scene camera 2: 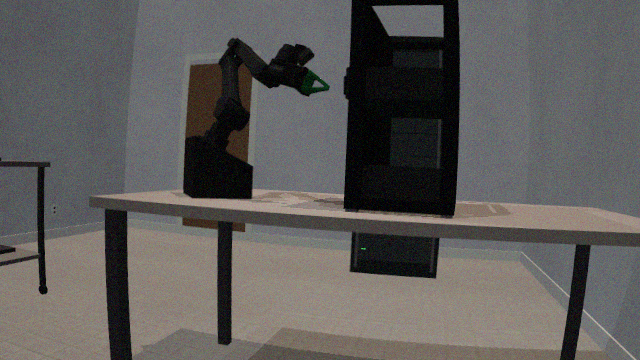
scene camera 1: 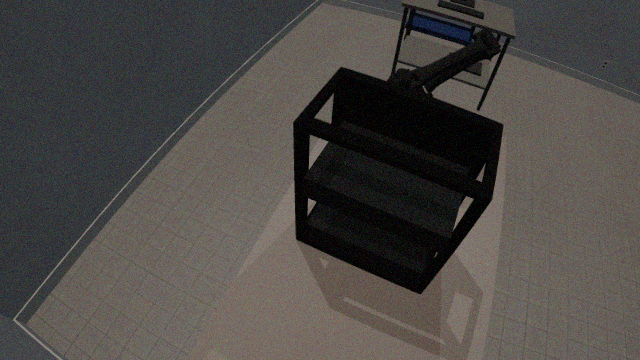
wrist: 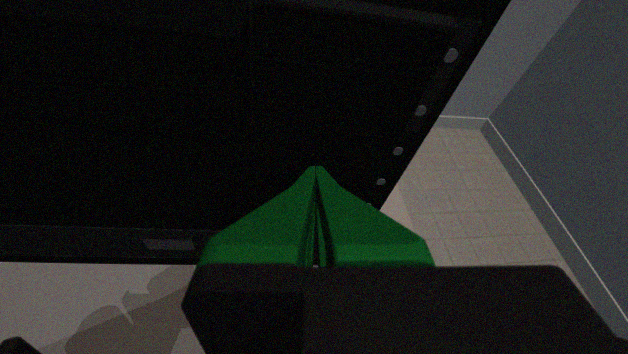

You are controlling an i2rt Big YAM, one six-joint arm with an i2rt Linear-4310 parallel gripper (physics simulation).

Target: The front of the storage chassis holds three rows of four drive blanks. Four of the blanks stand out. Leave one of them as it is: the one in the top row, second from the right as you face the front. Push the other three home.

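Where they show: gripper, between the fingertips: (scene camera 2: 328, 88) (wrist: 315, 177); arm's base, origin of its link: (scene camera 2: 211, 148).
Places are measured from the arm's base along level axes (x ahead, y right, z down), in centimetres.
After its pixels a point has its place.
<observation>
My gripper (scene camera 2: 328, 87) {x 41.5, y 9.6, z -18.6 cm} (wrist: 315, 177) {x 41.5, y 9.6, z -18.6 cm} has green fingers, shut and empty. In the scene camera 2 view the tips stand a short gap in front of the chassis front. The storage chassis (scene camera 2: 405, 85) {x 64.3, y 19.4, z -18.1 cm} (wrist: 150, 125) {x 45.8, y 1.7, z -17.7 cm} is very dark and sits in a black rack. In the wrist view its face fills the upper left beyond the fingertips. The separate blanks and their rows are too dark to tell apart there. A small dark piece (scene camera 2: 347, 84) {x 48.4, y 18.0, z -18.2 cm} juts from the front in the scene camera 2 view; I cannot tell which blank or blanks it is. In the scene camera 1 view the chassis front is hidden.
The black rack frame (scene camera 1: 301, 175) {x 78.6, y 21.3, z -23.8 cm} (scene camera 2: 450, 150) {x 76.6, y 23.4, z -1.1 cm} stands on the table (scene camera 2: 200, 207) {x 14.5, y 35.1, z 16.5 cm}. Round holes or bolts (wrist: 421, 110) {x 49.1, y 19.2, z -16.6 cm} line its right edge. The arm (scene camera 1: 450, 65) {x 11.7, y -12.2, z -32.9 cm} (scene camera 2: 230, 80) {x 0.6, y -11.1, z -25.2 cm} rises from a black base (scene camera 2: 215, 175) {x 6.0, y 8.6, z 8.9 cm}. Another table (scene camera 1: 500, 22) stands behind the arm.
</observation>
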